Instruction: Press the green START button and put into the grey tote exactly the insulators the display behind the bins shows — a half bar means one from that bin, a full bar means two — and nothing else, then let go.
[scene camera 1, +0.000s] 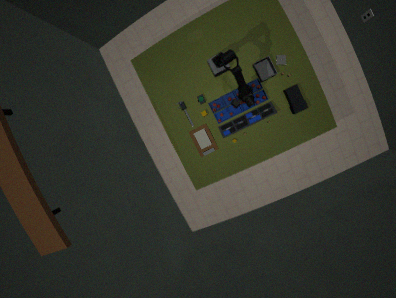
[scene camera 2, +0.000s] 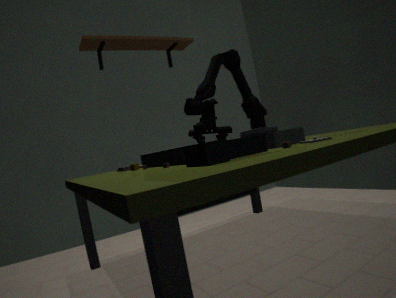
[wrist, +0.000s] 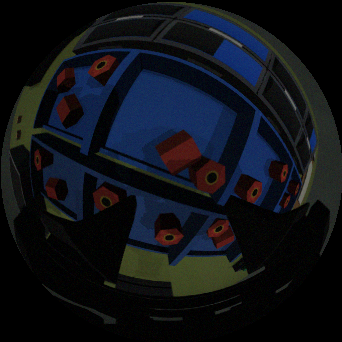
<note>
In view: my gripper (wrist: 181, 200) and a dark display (wrist: 153, 43).
</note>
